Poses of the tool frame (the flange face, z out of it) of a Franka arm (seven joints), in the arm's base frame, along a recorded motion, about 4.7 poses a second.
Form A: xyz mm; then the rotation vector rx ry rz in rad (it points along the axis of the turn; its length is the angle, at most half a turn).
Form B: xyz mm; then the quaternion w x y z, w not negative. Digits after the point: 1 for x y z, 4 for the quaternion.
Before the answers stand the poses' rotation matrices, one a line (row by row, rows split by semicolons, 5 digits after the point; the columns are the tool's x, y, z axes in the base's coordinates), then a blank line. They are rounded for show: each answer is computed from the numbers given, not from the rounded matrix.
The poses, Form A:
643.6 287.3 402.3 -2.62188 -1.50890 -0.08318
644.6 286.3 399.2 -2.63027 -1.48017 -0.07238
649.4 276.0 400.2 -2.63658 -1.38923 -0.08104
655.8 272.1 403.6 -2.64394 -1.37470 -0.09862
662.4 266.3 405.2 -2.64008 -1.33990 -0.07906
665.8 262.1 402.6 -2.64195 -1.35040 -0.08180
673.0 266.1 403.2 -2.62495 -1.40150 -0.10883
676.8 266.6 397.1 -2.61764 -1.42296 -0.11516
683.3 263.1 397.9 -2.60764 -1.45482 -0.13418
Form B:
0.50292 0.86427 -0.00993; 0.85795 -0.49778 0.12706; 0.10487 -0.07242 -0.99184
0.51991 0.85403 -0.01833; 0.84816 -0.51355 0.12995; 0.10156 -0.08310 -0.99135
0.56704 0.82326 -0.02661; 0.81459 -0.55568 0.16633; 0.12215 -0.11599 -0.98571
0.57539 0.81774 -0.01517; 0.80720 -0.56479 0.17157; 0.13174 -0.11096 -0.98505
0.59254 0.80483 -0.03374; 0.79528 -0.57781 0.18346; 0.12816 -0.13555 -0.98245
0.58762 0.80858 -0.02980; 0.79907 -0.57414 0.17846; 0.12719 -0.12868 -0.98350
0.55725 0.83025 -0.01281; 0.81832 -0.54650 0.17805; 0.14082 -0.10970 -0.98394
0.54442 0.83877 -0.00863; 0.82646 -0.53462 0.17647; 0.14340 -0.10321 -0.98427
0.52495 0.85112 0.00390; 0.83748 -0.51734 0.17603; 0.15184 -0.08914 -0.98438

643.6 287.3 402.3 0.0577 -0.8649 -0.4978 -0.0274
644.6 286.3 399.2 0.0612 -0.8696 -0.4894 -0.0239
649.4 276.0 400.2 0.0801 -0.8815 -0.4645 -0.0271
655.8 272.1 403.6 0.0799 -0.8839 -0.4596 -0.0330
662.4 266.3 405.2 0.0898 -0.8878 -0.4506 -0.0266
665.8 262.1 402.6 0.0866 -0.8867 -0.4532 -0.0275
673.0 266.1 403.2 0.0819 -0.8786 -0.4691 -0.0364
676.8 266.6 397.1 0.0799 -0.8751 -0.4757 -0.0385
683.3 263.1 397.9 0.0762 -0.8699 -0.4853 -0.0448

